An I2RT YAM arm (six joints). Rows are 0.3 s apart.
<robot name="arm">
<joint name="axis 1" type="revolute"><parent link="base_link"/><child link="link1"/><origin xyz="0 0 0.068"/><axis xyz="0 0 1"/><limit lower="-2.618" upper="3.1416"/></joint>
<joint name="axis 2" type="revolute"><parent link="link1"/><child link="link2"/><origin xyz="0.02 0.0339 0.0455" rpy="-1.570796 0 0"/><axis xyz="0 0 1"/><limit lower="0" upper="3.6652"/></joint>
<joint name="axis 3" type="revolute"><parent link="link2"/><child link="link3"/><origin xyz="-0.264 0 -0.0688" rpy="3.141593 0 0"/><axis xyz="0 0 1"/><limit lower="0" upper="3.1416"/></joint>
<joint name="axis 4" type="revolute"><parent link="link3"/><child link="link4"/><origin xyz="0.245 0.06 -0.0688"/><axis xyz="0 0 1"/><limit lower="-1.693" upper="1.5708"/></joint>
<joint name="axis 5" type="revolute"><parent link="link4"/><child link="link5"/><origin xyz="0.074 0.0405 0.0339" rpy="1.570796 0 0"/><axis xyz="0 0 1"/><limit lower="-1.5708" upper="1.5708"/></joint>
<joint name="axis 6" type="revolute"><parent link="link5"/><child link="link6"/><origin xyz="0.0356 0 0.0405" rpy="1.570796 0 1.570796"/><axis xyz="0 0 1"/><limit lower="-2.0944" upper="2.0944"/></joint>
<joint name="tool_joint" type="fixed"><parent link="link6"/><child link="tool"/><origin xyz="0 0 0" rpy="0 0 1.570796"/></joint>
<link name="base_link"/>
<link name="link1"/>
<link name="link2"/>
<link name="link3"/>
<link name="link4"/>
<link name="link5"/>
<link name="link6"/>
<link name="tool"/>
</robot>
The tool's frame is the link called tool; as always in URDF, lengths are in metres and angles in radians.
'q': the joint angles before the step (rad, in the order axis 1, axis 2, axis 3, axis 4, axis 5, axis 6). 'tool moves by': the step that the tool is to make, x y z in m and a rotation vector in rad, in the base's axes. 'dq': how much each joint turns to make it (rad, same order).
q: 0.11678 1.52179 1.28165 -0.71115 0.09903 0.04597
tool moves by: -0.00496 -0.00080 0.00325 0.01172 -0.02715 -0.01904
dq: -0.00020 -0.02778 -0.01986 0.01836 0.00430 0.02031
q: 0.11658 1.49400 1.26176 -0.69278 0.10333 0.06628
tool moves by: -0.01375 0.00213 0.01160 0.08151 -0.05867 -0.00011
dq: 0.00593 -0.07137 -0.03398 0.02670 -0.05380 0.05120
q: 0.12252 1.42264 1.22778 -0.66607 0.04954 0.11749
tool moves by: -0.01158 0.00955 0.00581 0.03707 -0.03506 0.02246
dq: 0.03519 -0.05023 -0.02921 0.01759 -0.01525 0.03070
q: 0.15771 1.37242 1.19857 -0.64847 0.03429 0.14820
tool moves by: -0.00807 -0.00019 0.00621 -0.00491 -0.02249 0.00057
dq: 0.00490 -0.03561 -0.00938 -0.00470 0.00910 -0.00266
